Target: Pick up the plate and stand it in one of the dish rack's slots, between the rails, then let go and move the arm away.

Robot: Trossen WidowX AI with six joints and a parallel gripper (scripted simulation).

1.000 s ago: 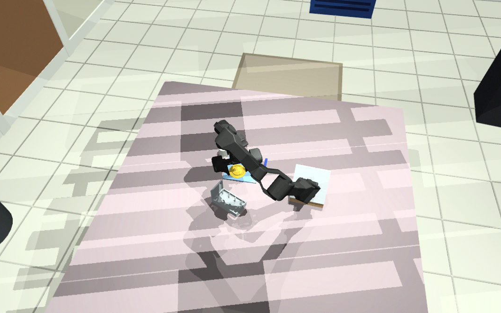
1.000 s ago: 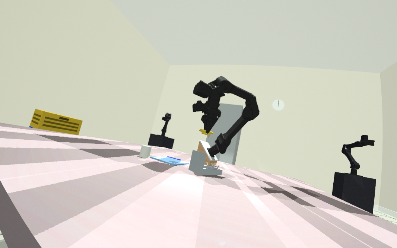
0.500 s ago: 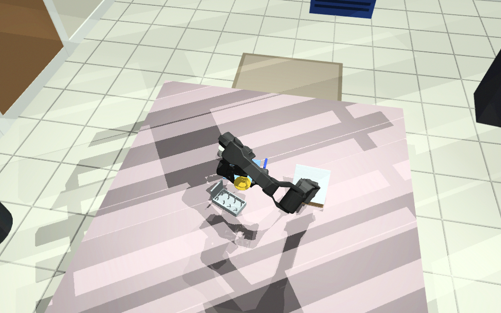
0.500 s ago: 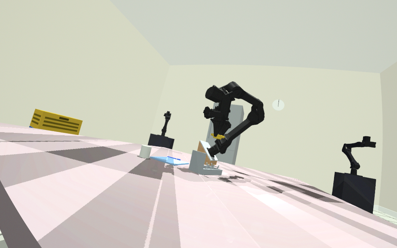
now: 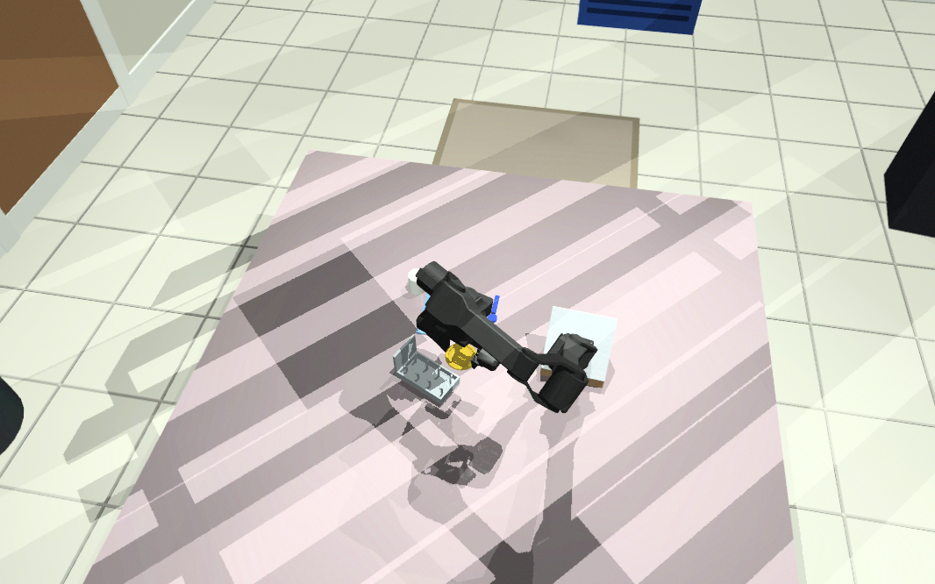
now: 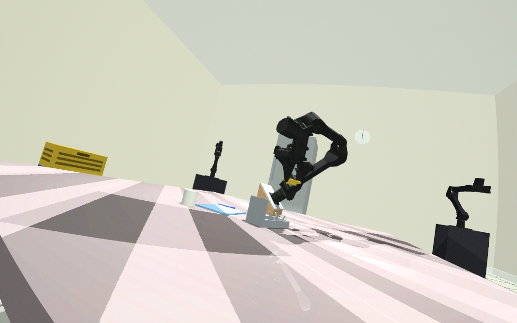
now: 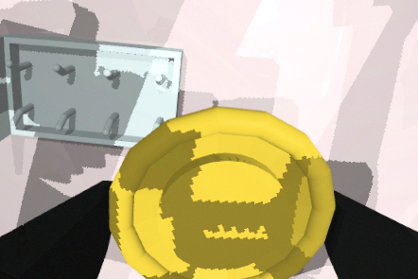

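Now: gripper tip 9 cm short of the grey dish rack, 2 cm to the left of it and 12 cm above it. Also, from my gripper tip: yellow plate: 1 cm above; then white cup: 20 cm ahead, 27 cm to the right, 12 cm below.
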